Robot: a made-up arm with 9 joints. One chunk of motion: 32 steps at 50 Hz.
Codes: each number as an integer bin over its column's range. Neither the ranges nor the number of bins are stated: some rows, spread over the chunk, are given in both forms.
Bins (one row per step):
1: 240 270 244 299 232 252 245 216 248
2: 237 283 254 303 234 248 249 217 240
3: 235 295 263 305 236 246 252 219 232
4: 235 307 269 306 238 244 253 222 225
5: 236 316 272 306 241 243 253 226 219
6: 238 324 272 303 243 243 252 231 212
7: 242 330 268 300 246 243 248 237 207
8: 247 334 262 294 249 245 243 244 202
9: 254 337 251 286 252 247 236 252 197
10: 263 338 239 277 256 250 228 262 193
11: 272 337 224 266 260 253 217 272 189
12: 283 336 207 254 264 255 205 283 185
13: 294 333 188 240 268 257 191 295 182
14: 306 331 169 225 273 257 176 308 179
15: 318 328 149 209 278 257 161 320 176
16: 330 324 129 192 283 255 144 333 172
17: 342 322 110 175 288 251 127 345 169
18: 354 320 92 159 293 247 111 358 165
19: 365 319 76 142 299 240 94 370 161
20: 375 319 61 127 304 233 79 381 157
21: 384 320 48 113 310 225 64 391 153
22: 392 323 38 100 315 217 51 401 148
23: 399 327 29 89 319 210 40 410 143
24: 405 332 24 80 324 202 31 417 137
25: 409 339 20 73 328 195 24 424 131
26: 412 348 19 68 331 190 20 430 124
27: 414 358 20 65 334 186 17 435 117
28: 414 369 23 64 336 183 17 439 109
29: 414 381 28 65 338 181 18 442 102
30: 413 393 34 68 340 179 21 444 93
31: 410 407 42 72 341 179 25 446 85
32: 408 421 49 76 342 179 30 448 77
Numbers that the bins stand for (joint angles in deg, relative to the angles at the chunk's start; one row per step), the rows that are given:
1: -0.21 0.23 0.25 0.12 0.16 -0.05 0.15 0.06 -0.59
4: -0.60 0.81 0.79 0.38 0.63 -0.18 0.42 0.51 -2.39
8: 0.33 1.23 0.64 -0.07 1.49 -0.16 0.08 2.14 -4.19
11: 2.29 1.28 -0.18 -1.11 2.35 -0.04 -0.78 4.23 -5.21
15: 5.89 1.14 -1.79 -3.23 3.76 0.02 -2.64 7.80 -6.22
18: 8.71 1.01 -3.02 -5.09 4.94 -0.13 -4.31 10.62 -7.08
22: 11.68 1.06 -4.18 -7.28 6.66 -0.60 -6.30 13.82 -8.41
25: 13.02 1.31 -4.57 -8.29 7.68 -0.95 -7.20 15.53 -9.75
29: 13.41 1.96 -4.40 -8.58 8.46 -1.17 -7.40 16.87 -12.02
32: 12.94 2.59 -3.95 -8.17 8.77 -1.20 -7.00 17.32 -13.97
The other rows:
2: -0.45 0.43 0.47 0.27 0.32 -0.12 0.28 0.14 -1.21
3: -0.60 0.62 0.66 0.34 0.47 -0.15 0.38 0.29 -1.84
5: -0.53 0.95 0.86 0.38 0.86 -0.20 0.42 0.81 -2.86
6: -0.37 1.07 0.86 0.27 1.02 -0.20 0.38 1.18 -3.41
7: -0.06 1.17 0.77 0.15 1.26 -0.20 0.25 1.62 -3.80
9: 0.88 1.28 0.40 -0.37 1.73 -0.13 -0.15 2.74 -4.58
10: 1.59 1.29 0.14 -0.70 2.04 -0.09 -0.41 3.48 -4.89
12: 3.15 1.26 -0.54 -1.56 2.67 -0.01 -1.18 5.05 -5.52
13: 4.01 1.21 -0.95 -2.08 2.98 0.02 -1.65 5.94 -5.75
14: 4.95 1.18 -1.36 -2.63 3.37 0.02 -2.14 6.90 -5.99
16: 6.83 1.07 -2.22 -3.86 4.15 -0.01 -3.21 8.76 -6.54
17: 7.77 1.04 -2.63 -4.49 4.54 -0.07 -3.77 9.66 -6.77
19: 9.57 0.99 -3.36 -5.72 5.41 -0.24 -4.87 11.51 -7.40
20: 10.35 0.99 -3.69 -6.28 5.80 -0.35 -5.37 12.33 -7.71
21: 11.06 1.01 -3.97 -6.80 6.27 -0.48 -5.87 13.08 -8.02
23: 12.23 1.12 -4.38 -7.69 6.97 -0.71 -6.67 14.49 -8.81
24: 12.70 1.20 -4.48 -8.03 7.36 -0.84 -6.97 15.01 -9.28
26: 13.25 1.45 -4.59 -8.47 7.91 -1.03 -7.33 15.98 -10.29
27: 13.41 1.60 -4.57 -8.58 8.14 -1.09 -7.43 16.35 -10.84
28: 13.41 1.78 -4.50 -8.62 8.30 -1.14 -7.43 16.65 -11.47
30: 13.33 2.15 -4.27 -8.47 8.61 -1.20 -7.30 17.02 -12.72
31: 13.09 2.37 -4.10 -8.32 8.69 -1.20 -7.17 17.17 -13.35

